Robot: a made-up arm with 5 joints. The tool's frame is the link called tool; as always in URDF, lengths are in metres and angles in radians. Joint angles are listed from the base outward.
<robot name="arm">
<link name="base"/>
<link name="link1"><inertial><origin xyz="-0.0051 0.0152 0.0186"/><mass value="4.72"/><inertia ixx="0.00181" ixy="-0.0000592" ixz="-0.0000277" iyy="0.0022" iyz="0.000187" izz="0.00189"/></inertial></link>
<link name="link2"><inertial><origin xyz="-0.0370 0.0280 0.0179"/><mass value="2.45"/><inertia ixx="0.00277" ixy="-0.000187" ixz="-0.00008" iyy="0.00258" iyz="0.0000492" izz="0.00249"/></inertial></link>
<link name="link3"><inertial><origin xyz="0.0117 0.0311 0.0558"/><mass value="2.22"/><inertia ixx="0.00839" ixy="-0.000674" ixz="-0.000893" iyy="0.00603" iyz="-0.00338" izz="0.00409"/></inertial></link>
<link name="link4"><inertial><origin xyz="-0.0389 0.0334 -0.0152"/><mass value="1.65"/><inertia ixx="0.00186" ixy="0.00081" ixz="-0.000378" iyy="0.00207" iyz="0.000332" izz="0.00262"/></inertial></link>
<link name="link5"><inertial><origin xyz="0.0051 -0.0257 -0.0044"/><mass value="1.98"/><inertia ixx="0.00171" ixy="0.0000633" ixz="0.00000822" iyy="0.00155" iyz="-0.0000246" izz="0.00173"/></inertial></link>
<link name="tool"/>
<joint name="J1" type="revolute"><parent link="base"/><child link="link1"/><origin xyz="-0.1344 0.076 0.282" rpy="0 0 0"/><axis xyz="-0.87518 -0.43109 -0.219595"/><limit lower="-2.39" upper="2.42"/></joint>
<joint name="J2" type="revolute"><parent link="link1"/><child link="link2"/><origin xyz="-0.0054 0.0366 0.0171" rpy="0 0 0"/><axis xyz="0.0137 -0.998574 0.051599"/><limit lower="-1.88" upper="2.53"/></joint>
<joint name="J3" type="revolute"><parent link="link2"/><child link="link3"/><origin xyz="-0.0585 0.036 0.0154" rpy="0 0 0"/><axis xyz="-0.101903 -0.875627 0.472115"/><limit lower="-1.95" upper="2.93"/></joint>
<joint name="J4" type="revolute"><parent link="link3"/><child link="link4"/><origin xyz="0.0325 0.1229 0.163" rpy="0 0 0"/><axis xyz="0 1 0"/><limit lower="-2.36" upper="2.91"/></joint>
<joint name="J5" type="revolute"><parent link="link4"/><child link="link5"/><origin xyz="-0.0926 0.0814 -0.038" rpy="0 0 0"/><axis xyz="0 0 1"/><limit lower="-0.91" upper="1.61"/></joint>
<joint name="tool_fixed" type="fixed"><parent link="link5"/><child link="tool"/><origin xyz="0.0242 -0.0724 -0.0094" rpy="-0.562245 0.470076 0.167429"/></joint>
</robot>
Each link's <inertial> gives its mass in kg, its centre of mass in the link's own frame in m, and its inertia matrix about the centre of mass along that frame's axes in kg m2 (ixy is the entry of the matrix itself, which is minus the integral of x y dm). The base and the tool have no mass. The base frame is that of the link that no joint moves.
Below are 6 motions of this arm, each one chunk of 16 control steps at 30 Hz.
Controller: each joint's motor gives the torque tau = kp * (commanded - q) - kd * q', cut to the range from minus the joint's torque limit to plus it. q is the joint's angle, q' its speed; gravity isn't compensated. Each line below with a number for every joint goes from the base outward.
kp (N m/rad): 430 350 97 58 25
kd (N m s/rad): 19 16 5 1.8 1.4
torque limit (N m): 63 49 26 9.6 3
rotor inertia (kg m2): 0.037 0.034 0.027 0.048 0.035
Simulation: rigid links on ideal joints. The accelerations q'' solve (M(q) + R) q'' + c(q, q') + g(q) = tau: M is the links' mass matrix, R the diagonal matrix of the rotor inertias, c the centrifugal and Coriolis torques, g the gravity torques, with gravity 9.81 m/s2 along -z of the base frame. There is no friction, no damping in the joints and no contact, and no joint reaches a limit. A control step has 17 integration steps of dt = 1/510 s. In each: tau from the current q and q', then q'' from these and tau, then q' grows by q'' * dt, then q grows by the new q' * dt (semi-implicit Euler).
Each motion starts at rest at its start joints. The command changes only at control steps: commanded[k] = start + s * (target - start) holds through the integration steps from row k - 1 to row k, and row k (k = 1, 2, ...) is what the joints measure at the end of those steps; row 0 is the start. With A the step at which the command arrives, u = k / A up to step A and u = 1 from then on. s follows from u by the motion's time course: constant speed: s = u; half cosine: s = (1 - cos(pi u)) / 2; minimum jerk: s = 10 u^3 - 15 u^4 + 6 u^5; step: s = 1 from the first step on.
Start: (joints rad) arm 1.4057 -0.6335 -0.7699 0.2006 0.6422
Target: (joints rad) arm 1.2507 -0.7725 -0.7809 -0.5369 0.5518
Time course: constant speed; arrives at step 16
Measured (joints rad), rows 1 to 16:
1: 1.4072 -0.6367 -0.7625 0.1749 0.6427
2: 1.4029 -0.6414 -0.7524 0.1194 0.6422
3: 1.3956 -0.6475 -0.7443 0.0584 0.6391
4: 1.3869 -0.6550 -0.7406 0.0050 0.6339
5: 1.3777 -0.6635 -0.7410 -0.0403 0.6278
6: 1.3682 -0.6726 -0.7440 -0.0823 0.6216
7: 1.3586 -0.6820 -0.7478 -0.1252 0.6156
8: 1.3490 -0.6912 -0.7514 -0.1702 0.6097
9: 1.3393 -0.7004 -0.7545 -0.2163 0.6040
10: 1.3295 -0.7095 -0.7572 -0.2625 0.5981
11: 1.3198 -0.7186 -0.7596 -0.3083 0.5923
12: 1.3099 -0.7276 -0.7618 -0.3537 0.5863
13: 1.3001 -0.7367 -0.7640 -0.3990 0.5804
14: 1.2903 -0.7457 -0.7661 -0.4442 0.5744
15: 1.2804 -0.7547 -0.7683 -0.4896 0.5685
16: 1.2706 -0.7638 -0.7705 -0.5350 0.5626

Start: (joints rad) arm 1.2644 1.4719 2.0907 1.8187 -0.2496
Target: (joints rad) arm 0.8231 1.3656 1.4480 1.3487 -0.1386
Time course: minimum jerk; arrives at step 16
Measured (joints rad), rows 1 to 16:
1: 1.2595 1.4710 2.0800 1.8196 -0.2494
2: 1.2500 1.4660 2.0553 1.8245 -0.2487
3: 1.2365 1.4582 2.0214 1.8268 -0.2482
4: 1.2169 1.4495 1.9813 1.8172 -0.2471
5: 1.1901 1.4409 1.9359 1.7909 -0.2441
6: 1.1558 1.4325 1.8853 1.7493 -0.2383
7: 1.1151 1.4240 1.8290 1.6972 -0.2297
8: 1.0694 1.4148 1.7666 1.6403 -0.2189
9: 1.0209 1.4045 1.6987 1.5841 -0.2069
10: 0.9722 1.3930 1.6272 1.5327 -0.1947
11: 0.9258 1.3808 1.5556 1.4891 -0.1828
12: 0.8847 1.3685 1.4883 1.4548 -0.1720
13: 0.8511 1.3572 1.4303 1.4302 -0.1626
14: 0.8268 1.3483 1.3857 1.4148 -0.1551
15: 0.8122 1.3426 1.3575 1.4071 -0.1498
16: 0.8063 1.3407 1.3461 1.4040 -0.1470

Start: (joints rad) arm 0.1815 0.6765 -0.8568 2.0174 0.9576
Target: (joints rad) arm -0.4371 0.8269 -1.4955 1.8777 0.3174
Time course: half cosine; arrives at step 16
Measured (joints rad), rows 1 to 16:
1: 0.1901 0.6790 -0.8623 2.0162 0.9565
2: 0.1906 0.6824 -0.8679 2.0106 0.9536
3: 0.1757 0.6894 -0.8777 2.0000 0.9424
4: 0.1474 0.6992 -0.8964 1.9861 0.9186
5: 0.1079 0.7107 -0.9270 1.9716 0.8825
6: 0.0590 0.7230 -0.9709 1.9584 0.8357
7: 0.0026 0.7354 -1.0282 1.9476 0.7807
8: -0.0588 0.7474 -1.0970 1.9395 0.7197
9: -0.1226 0.7587 -1.1745 1.9340 0.6552
10: -0.1859 0.7689 -1.2569 1.9307 0.5897
11: -0.2459 0.7779 -1.3399 1.9291 0.5260
12: -0.3001 0.7855 -1.4191 1.9288 0.4669
13: -0.3467 0.7915 -1.4903 1.9292 0.4148
14: -0.3840 0.7960 -1.5500 1.9300 0.3718
15: -0.4108 0.7988 -1.5957 1.9311 0.3395
16: -0.4264 0.8000 -1.6255 1.9327 0.3190

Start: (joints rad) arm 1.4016 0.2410 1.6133 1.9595 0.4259
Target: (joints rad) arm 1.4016 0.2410 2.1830 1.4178 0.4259
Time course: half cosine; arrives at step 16
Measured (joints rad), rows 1 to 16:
1: 1.4067 0.2432 1.6052 1.9624 0.4264
2: 1.4090 0.2433 1.6006 1.9636 0.4280
3: 1.4081 0.2406 1.6037 1.9530 0.4288
4: 1.4059 0.2368 1.6157 1.9291 0.4284
5: 1.4037 0.2333 1.6384 1.8945 0.4274
6: 1.4021 0.2311 1.6722 1.8514 0.4264
7: 1.4014 0.2305 1.7166 1.8017 0.4259
8: 1.4016 0.2314 1.7695 1.7474 0.4260
9: 1.4023 0.2335 1.8281 1.6906 0.4267
10: 1.4033 0.2362 1.8890 1.6340 0.4277
11: 1.4043 0.2391 1.9486 1.5801 0.4290
12: 1.4049 0.2416 2.0038 1.5314 0.4304
13: 1.4051 0.2435 2.0517 1.4902 0.4318
14: 1.4049 0.2446 2.0901 1.4580 0.4330
15: 1.4045 0.2450 2.1178 1.4362 0.4341
16: 1.4038 0.2450 2.1340 1.4256 0.4349

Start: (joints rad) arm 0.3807 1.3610 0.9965 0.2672 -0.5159
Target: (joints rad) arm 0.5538 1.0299 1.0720 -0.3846 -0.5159
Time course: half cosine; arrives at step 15
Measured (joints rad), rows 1 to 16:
1: 0.3869 1.3609 0.9968 0.2747 -0.5182
2: 0.3964 1.3569 1.0052 0.2807 -0.5231
3: 0.4078 1.3472 1.0167 0.2663 -0.5283
4: 0.4203 1.3314 1.0280 0.2278 -0.5320
5: 0.4339 1.3096 1.0377 0.1716 -0.5335
6: 0.4486 1.2826 1.0454 0.1061 -0.5333
7: 0.4644 1.2516 1.0514 0.0373 -0.5321
8: 0.4808 1.2181 1.0565 -0.0318 -0.5304
9: 0.4975 1.1841 1.0615 -0.0998 -0.5287
10: 0.5138 1.1511 1.0668 -0.1651 -0.5271
11: 0.5291 1.1209 1.0724 -0.2253 -0.5258
12: 0.5426 1.0945 1.0778 -0.2776 -0.5247
13: 0.5537 1.0731 1.0826 -0.3190 -0.5238
14: 0.5618 1.0574 1.0863 -0.3476 -0.5232
15: 0.5665 1.0482 1.0884 -0.3619 -0.5227
16: 0.5687 1.0439 1.0896 -0.3641 -0.5225

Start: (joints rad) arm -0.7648 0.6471 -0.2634 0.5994 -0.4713
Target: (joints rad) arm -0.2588 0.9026 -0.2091 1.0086 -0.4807
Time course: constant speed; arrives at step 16
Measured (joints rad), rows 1 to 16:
1: -0.7500 0.6572 -0.2728 0.6083 -0.4683
2: -0.7221 0.6710 -0.2766 0.6227 -0.4633
3: -0.6890 0.6877 -0.2706 0.6412 -0.4601
4: -0.6542 0.7064 -0.2571 0.6621 -0.4596
5: -0.6189 0.7257 -0.2399 0.6838 -0.4611
6: -0.5837 0.7451 -0.2226 0.7058 -0.4634
7: -0.5490 0.7640 -0.2071 0.7281 -0.4656
8: -0.5148 0.7822 -0.1943 0.7512 -0.4673
9: -0.4813 0.7997 -0.1842 0.7753 -0.4686
10: -0.4484 0.8167 -0.1764 0.8004 -0.4694
11: -0.4159 0.8332 -0.1701 0.8262 -0.4701
12: -0.3836 0.8496 -0.1647 0.8523 -0.4707
13: -0.3513 0.8659 -0.1596 0.8783 -0.4714
14: -0.3190 0.8822 -0.1542 0.9041 -0.4721
15: -0.2866 0.8987 -0.1484 0.9296 -0.4728
16: -0.2541 0.9152 -0.1420 0.9549 -0.4737

